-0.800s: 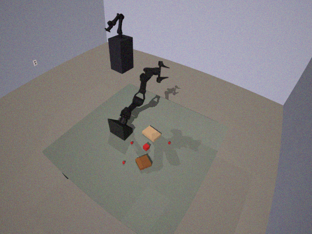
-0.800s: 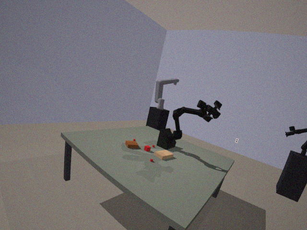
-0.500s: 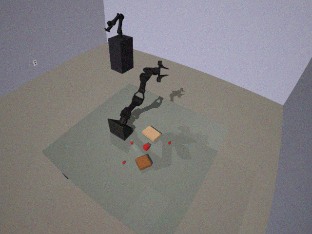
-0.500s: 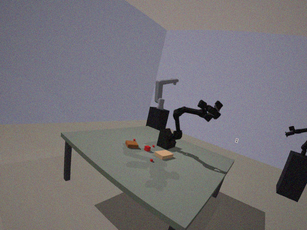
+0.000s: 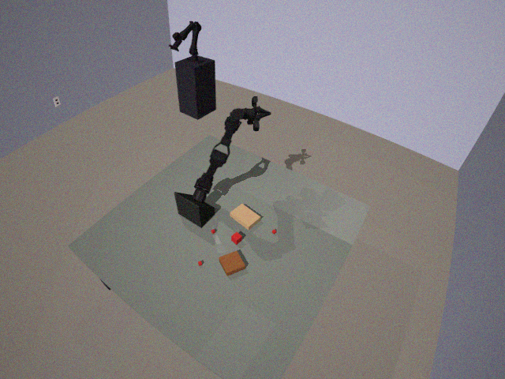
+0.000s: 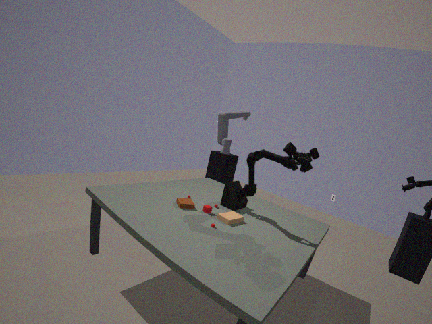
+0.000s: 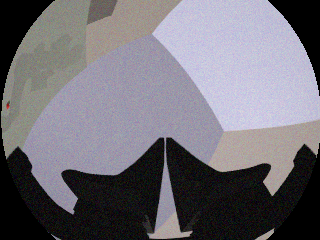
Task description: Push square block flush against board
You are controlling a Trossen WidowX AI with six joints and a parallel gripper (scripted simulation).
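Right now my gripper tip is 17 cm short of the red cube, 50 cm to the left of it and 46 cm above it. From my gripper tip the other things lie so: tan board (11 cm ahead, 35 cm to the right, 47 cm below); square block (24 cm ahead, 64 cm to the right, 47 cm below).
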